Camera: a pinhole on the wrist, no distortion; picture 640 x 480 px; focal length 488.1 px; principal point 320.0 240.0 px. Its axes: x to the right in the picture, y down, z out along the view. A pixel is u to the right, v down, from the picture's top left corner.
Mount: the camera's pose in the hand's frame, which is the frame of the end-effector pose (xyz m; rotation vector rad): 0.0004 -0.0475 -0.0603 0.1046 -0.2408 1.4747
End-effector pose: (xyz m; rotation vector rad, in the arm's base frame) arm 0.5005 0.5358 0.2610 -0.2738 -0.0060 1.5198
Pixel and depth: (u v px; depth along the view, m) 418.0 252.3 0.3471
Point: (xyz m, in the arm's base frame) 0.5009 0.5492 0.5597
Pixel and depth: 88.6 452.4 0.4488
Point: 0.7585 0.3320 0.6666
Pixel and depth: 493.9 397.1 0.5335
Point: 0.3663 0.4178 0.7608
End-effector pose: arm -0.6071 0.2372 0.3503 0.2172 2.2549 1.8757
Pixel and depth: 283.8 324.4 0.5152
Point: -0.3634 0.5741 0.1002
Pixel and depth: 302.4 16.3 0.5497
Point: -0.6735 0.7113 0.0468
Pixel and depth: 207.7 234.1 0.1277
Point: -0.5792 0.2697 0.2390
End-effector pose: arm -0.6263 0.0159 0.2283 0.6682 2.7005 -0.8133
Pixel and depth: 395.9 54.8 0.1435
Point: -0.6849 -0.0654 0.1700
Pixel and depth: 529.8 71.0 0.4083
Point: -0.6780 -0.1484 -0.1370
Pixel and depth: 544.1 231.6 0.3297
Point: -0.5720 -0.1366 -0.0195
